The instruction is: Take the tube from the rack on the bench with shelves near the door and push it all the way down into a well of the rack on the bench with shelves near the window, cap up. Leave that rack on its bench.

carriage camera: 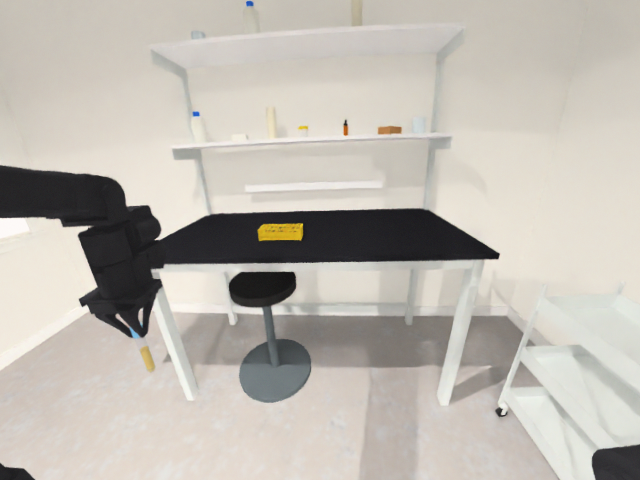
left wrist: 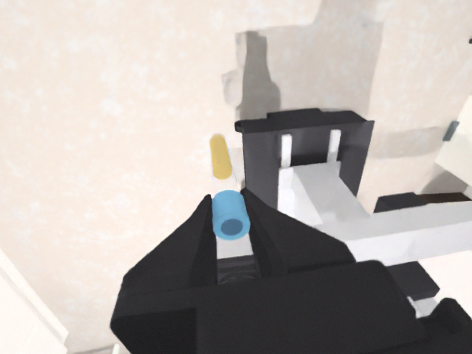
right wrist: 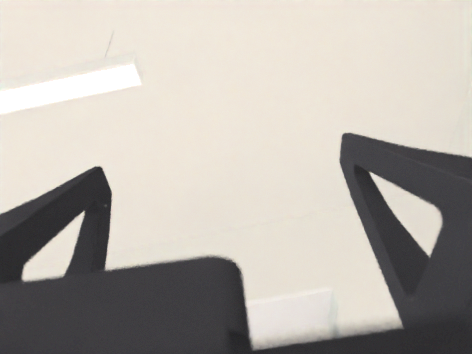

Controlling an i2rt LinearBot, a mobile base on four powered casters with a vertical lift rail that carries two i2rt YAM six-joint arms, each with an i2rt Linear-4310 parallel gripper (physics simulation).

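Places are measured from the left arm's base along level axes (x left, y back, z up), in centimetres.
Where they show: left gripper, fingertip midpoint: (carriage camera: 139,335) (left wrist: 227,200); right gripper, fingertip midpoint: (right wrist: 224,163); left arm's base, link origin: (left wrist: 239,278).
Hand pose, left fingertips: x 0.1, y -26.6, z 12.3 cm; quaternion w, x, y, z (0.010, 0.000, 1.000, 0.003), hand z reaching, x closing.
Things, the pixels of their centre, and the offset from my left fingertips. Level surfaces: height alone.
- tube, body centre: (left wrist: 222,170) (carriage camera: 144,349) dy +0.0, dx +0.2, dz -3.4 cm
- yellow rack, body centre: (carriage camera: 281,232) dy -72.7, dx -17.0, dz -5.3 cm
- bench with shelves, surface height: dz -8.1 cm
My left gripper (carriage camera: 136,331) (left wrist: 227,200) is shut on the tube, gripping it at its blue cap. The tube (carriage camera: 147,357) (left wrist: 220,157) has yellow contents and hangs cap up, slightly tilted, over the floor to the left of the bench. A yellow rack (carriage camera: 280,235) stands on the black top of the bench with shelves (carriage camera: 361,242), left of the middle; whether its wells hold anything is too small to tell. My right gripper (right wrist: 224,163) is open and empty, pointing up toward the wall and ceiling.
A stool (carriage camera: 262,289) stands under the bench's front edge. A white cart (carriage camera: 524,335) stands at the right. Bottles and small containers stand on the shelves (carriage camera: 310,141) above the bench. A ceiling lamp (right wrist: 75,85) shows in the right wrist view.
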